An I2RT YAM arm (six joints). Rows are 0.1 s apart.
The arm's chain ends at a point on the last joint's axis. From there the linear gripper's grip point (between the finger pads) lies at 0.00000 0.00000 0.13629 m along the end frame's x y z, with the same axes.
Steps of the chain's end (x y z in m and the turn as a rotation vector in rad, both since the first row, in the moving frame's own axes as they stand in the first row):
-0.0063 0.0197 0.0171 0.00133 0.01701 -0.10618
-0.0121 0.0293 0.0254 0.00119 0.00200 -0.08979
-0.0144 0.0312 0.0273 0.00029 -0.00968 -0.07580
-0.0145 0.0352 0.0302 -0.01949 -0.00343 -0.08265
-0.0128 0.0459 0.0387 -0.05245 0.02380 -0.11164
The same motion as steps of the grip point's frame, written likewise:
-0.0040 0.0194 0.0171 0.00133 0.01701 -0.10618
-0.0118 0.0291 0.0254 0.00119 0.00200 -0.08979
-0.0157 0.0312 0.0273 0.00029 -0.00968 -0.07580
-0.0149 0.0379 0.0302 -0.01949 -0.00343 -0.08265
-0.0092 0.0528 0.0385 -0.05245 0.02380 -0.11164

